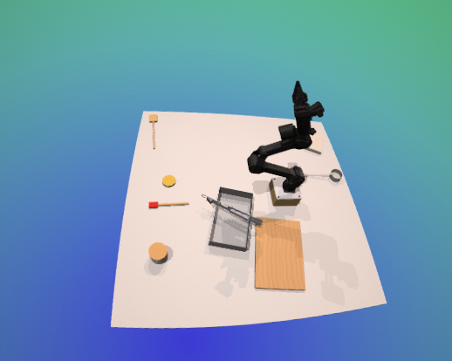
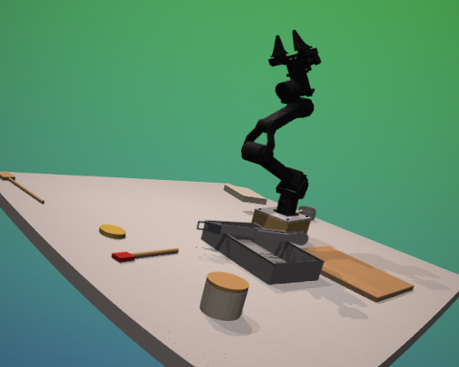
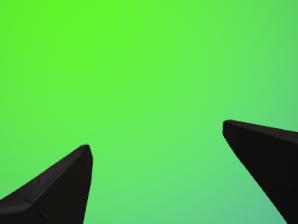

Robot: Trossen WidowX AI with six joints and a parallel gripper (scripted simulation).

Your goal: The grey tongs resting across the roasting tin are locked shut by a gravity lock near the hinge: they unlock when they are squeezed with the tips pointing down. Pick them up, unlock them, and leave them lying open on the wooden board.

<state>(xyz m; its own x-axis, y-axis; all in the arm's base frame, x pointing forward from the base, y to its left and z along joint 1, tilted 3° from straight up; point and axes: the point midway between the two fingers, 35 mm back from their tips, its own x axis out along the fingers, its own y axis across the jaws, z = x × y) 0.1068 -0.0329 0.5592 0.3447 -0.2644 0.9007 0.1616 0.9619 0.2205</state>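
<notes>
Right now my gripper tip is 150 mm short of the roasting tin, 240 mm to the right of it and 630 mm above it. From my gripper tip the other things lie so: yellow lock piece 210 mm ahead, 190 mm to the left, 590 mm below; then yellow disc 490 mm ahead, 50 mm to the left, 650 mm below; then wooden board 100 mm behind, 400 mm to the left, 650 mm below.
</notes>
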